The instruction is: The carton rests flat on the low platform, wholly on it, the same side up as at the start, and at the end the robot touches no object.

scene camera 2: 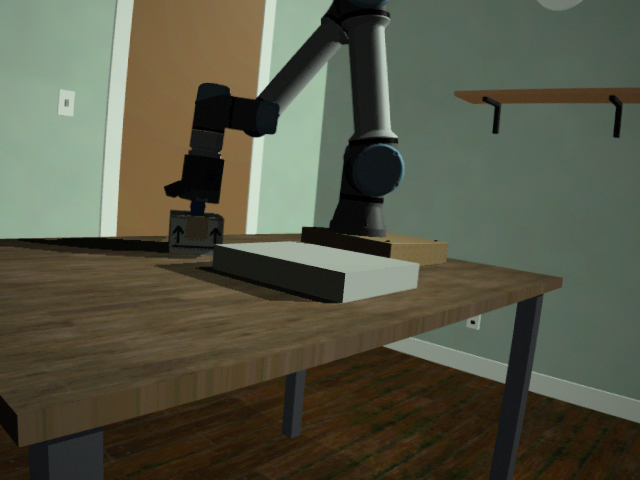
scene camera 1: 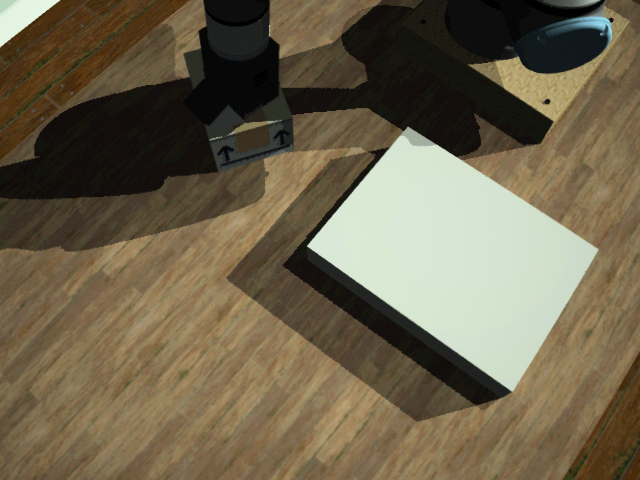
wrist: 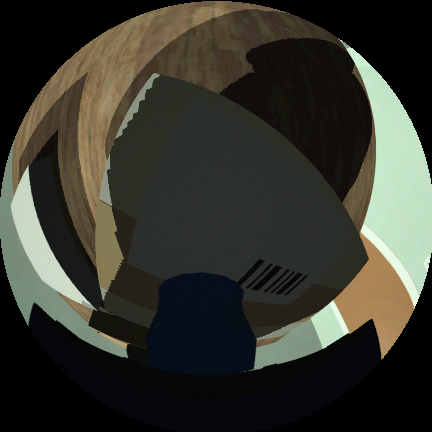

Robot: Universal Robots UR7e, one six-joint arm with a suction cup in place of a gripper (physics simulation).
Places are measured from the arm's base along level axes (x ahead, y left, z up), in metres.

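Where they show: hand, its tool point: (scene camera 2: 196, 220) (wrist: 201, 272); arm's base, origin of its link: (scene camera 2: 357, 232) (scene camera 1: 490, 23).
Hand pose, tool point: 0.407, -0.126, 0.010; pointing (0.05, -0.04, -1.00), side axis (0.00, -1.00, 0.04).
Things, the pixels of their centre, and the offset from my tool point, as dx, dy, dz. Level surfaces: height alone.
- carton, middle of its body: (wrist: 249, 256) (scene camera 1: 238, 101) (scene camera 2: 194, 231) -0.016, -0.035, -0.029
- platform, middle of its body: (scene camera 1: 453, 254) (scene camera 2: 314, 266) (wrist: 36, 242) -0.078, +0.347, -0.049
- table, height of its surface: dz -0.073
The carton (scene camera 1: 252, 138) (scene camera 2: 196, 232) (wrist: 225, 175) is a grey box with brown tape, a barcode label on its top and two arrows on its side that point up. It stands upright on the table, beside the low platform and apart from it. The platform (scene camera 1: 454, 248) (scene camera 2: 310, 258) (wrist: 30, 225) is a flat, pale slab with nothing on it. My gripper (scene camera 2: 197, 208) (wrist: 202, 282) points down, and its blue suction cup meets the carton's top face, holding it by suction. In scene camera 1 the dark gripper body hides the cup and much of the carton's top.
The arm's base stands on a wooden block (scene camera 1: 532, 100) (scene camera 2: 418, 251) behind the platform. The table (scene camera 1: 155, 310) (scene camera 2: 155, 320) carries all of these. A wall shelf (scene camera 2: 547, 96) hangs at the back right. The arm casts dark shadows around the carton.
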